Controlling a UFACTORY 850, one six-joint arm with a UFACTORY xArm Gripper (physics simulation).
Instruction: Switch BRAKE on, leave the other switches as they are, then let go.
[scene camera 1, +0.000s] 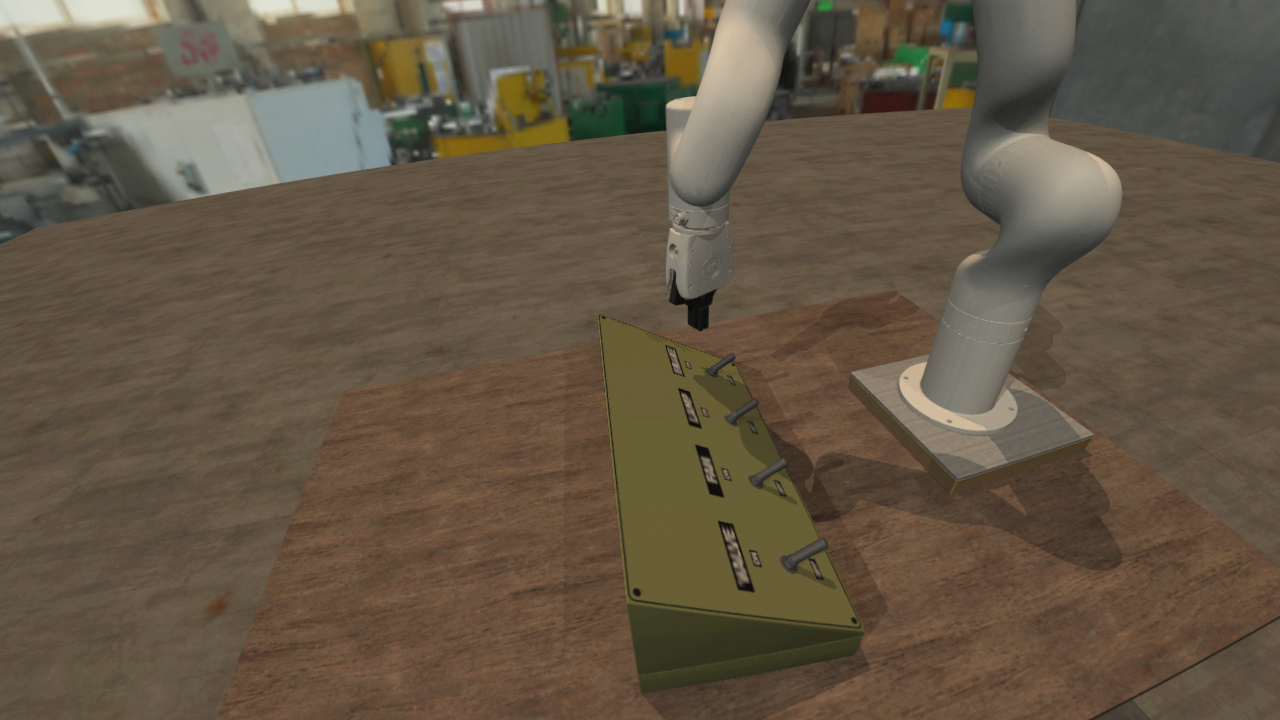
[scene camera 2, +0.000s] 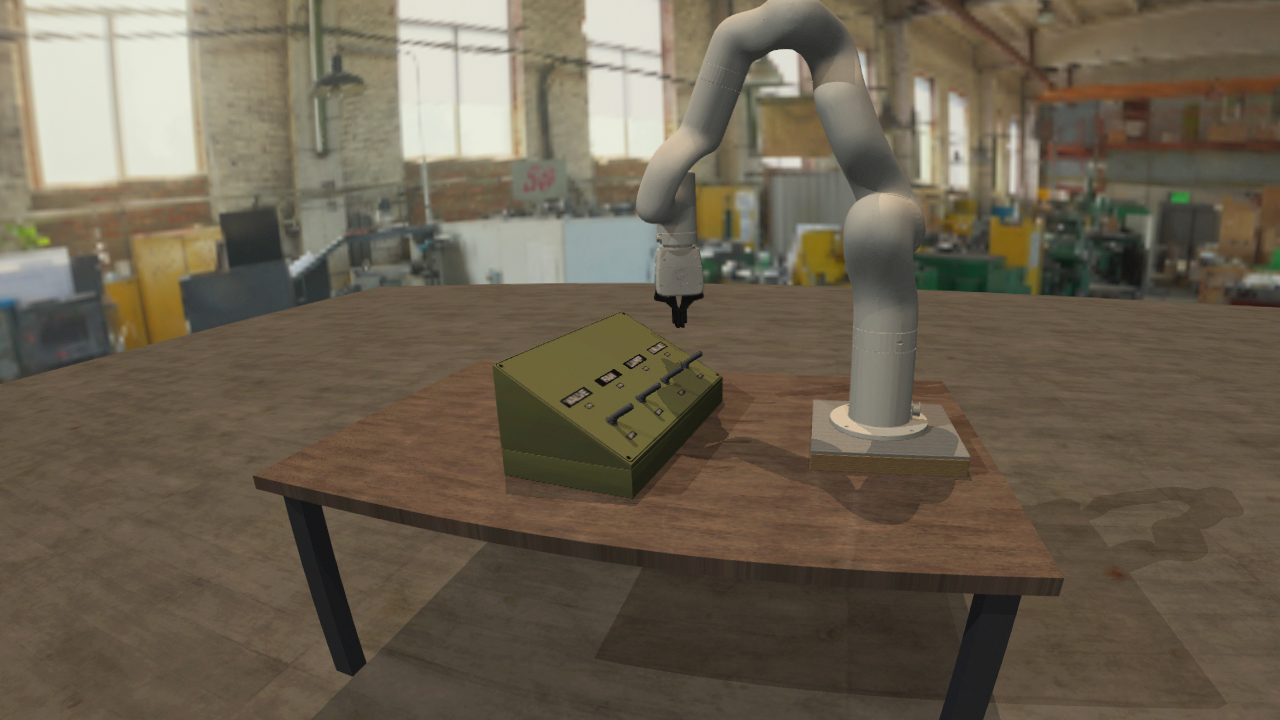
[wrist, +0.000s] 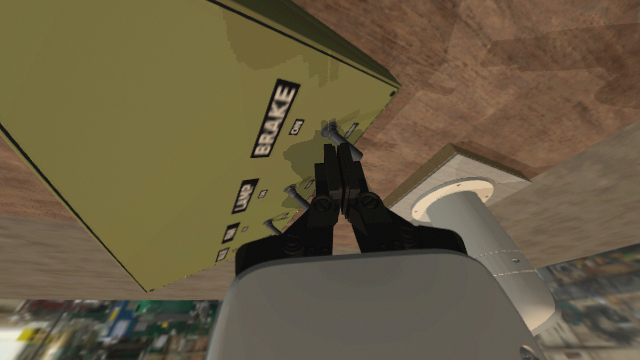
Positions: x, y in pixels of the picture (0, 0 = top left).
Scene:
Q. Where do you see the gripper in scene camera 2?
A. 679, 326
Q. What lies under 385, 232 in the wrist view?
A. The gripper.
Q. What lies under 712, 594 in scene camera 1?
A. An olive switch panel.

